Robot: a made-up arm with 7 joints. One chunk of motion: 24 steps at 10 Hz.
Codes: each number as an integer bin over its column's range. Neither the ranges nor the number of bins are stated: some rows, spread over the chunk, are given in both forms.
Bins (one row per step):
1: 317 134 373 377 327 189
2: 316 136 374 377 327 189
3: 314 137 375 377 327 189
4: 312 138 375 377 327 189
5: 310 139 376 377 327 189
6: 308 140 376 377 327 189
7: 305 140 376 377 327 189
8: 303 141 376 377 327 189
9: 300 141 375 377 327 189
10: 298 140 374 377 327 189
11: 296 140 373 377 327 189
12: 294 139 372 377 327 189
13: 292 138 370 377 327 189
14: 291 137 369 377 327 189
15: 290 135 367 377 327 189
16: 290 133 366 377 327 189
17: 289 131 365 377 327 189
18: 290 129 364 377 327 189
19: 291 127 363 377 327 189
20: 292 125 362 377 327 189
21: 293 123 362 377 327 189
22: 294 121 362 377 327 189
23: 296 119 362 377 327 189
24: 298 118 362 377 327 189
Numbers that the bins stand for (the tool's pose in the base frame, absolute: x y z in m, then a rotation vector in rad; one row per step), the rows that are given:
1: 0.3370 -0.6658 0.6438 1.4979 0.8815 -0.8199
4: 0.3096 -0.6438 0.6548 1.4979 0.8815 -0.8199
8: 0.2603 -0.6274 0.6603 1.4979 0.8815 -0.8199
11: 0.2219 -0.6329 0.6438 1.4979 0.8815 -0.8199
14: 0.1945 -0.6493 0.6219 1.4979 0.8815 -0.8199
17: 0.1836 -0.6822 0.6000 1.4979 0.8815 -0.8199
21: 0.2055 -0.7260 0.5836 1.4979 0.8815 -0.8199
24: 0.2329 -0.7534 0.5836 1.4979 0.8815 -0.8199
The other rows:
2: 0.3315 -0.6548 0.6493 1.4979 0.8815 -0.8199
3: 0.3205 -0.6493 0.6548 1.4979 0.8815 -0.8199
5: 0.2986 -0.6384 0.6603 1.4979 0.8815 -0.8199
6: 0.2877 -0.6329 0.6603 1.4979 0.8815 -0.8199
7: 0.2712 -0.6329 0.6603 1.4979 0.8815 -0.8199
9: 0.2438 -0.6274 0.6548 1.4979 0.8815 -0.8199
10: 0.2329 -0.6329 0.6493 1.4979 0.8815 -0.8199
12: 0.2110 -0.6384 0.6384 1.4979 0.8815 -0.8199
13: 0.2000 -0.6438 0.6274 1.4979 0.8815 -0.8199
15: 0.1890 -0.6603 0.6110 1.4979 0.8815 -0.8199
16: 0.1890 -0.6712 0.6055 1.4979 0.8815 -0.8199
18: 0.1890 -0.6932 0.5945 1.4979 0.8815 -0.8199
19: 0.1945 -0.7041 0.5890 1.4979 0.8815 -0.8199
20: 0.2000 -0.7151 0.5836 1.4979 0.8815 -0.8199
22: 0.2110 -0.7370 0.5836 1.4979 0.8815 -0.8199
23: 0.2219 -0.7479 0.5836 1.4979 0.8815 -0.8199

